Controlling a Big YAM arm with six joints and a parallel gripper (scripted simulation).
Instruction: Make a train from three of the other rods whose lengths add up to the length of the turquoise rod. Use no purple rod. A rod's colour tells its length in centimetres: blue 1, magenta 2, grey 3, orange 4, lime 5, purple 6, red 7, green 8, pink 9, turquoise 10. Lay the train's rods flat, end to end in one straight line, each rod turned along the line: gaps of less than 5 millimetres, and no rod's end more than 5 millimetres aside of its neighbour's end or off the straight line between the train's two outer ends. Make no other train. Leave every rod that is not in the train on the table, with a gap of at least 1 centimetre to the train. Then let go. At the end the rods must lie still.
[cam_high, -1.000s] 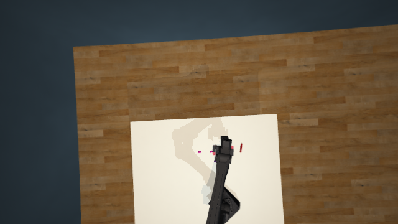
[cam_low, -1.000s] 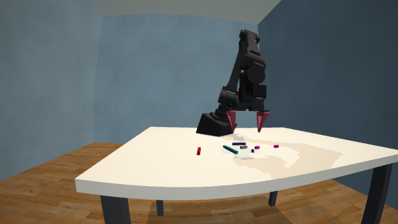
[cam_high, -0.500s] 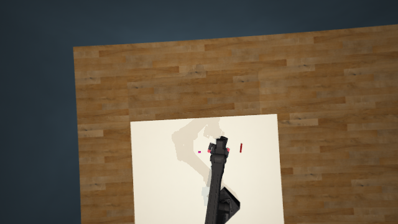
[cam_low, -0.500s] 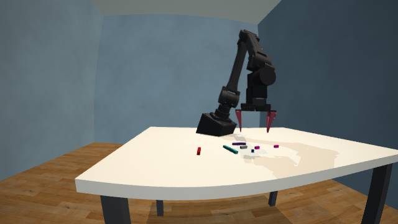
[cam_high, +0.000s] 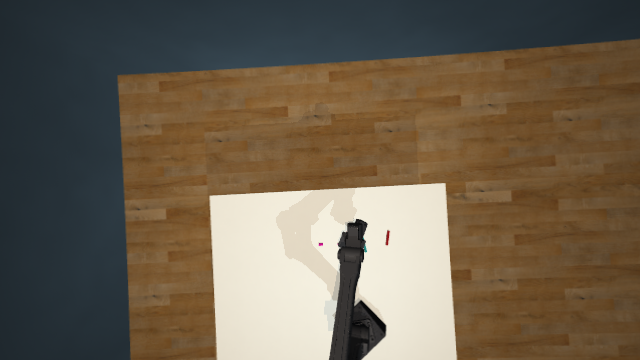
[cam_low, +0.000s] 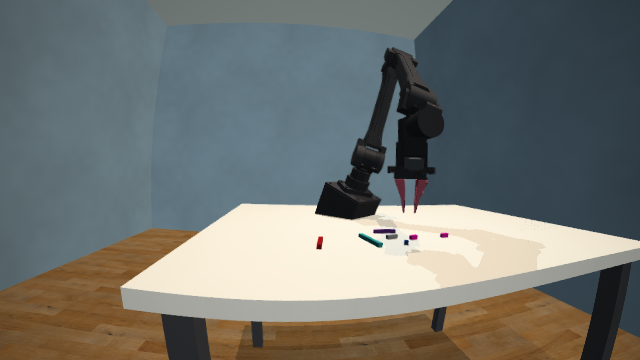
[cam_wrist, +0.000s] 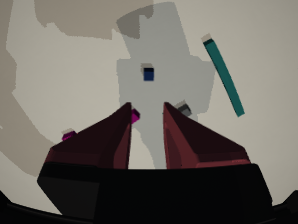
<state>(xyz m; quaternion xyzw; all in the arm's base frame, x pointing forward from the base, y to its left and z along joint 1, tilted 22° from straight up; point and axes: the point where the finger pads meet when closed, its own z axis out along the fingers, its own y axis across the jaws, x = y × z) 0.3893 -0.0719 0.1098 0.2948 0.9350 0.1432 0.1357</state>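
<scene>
My hand is 80 mm above the blue rod. From my hand the other things lie so: turquoise rod 50 mm behind, 70 mm to the right, 80 mm below; then grey rod 60 mm behind, 80 mm below; then purple rod 120 mm behind, 10 mm to the left, 80 mm below.
</scene>
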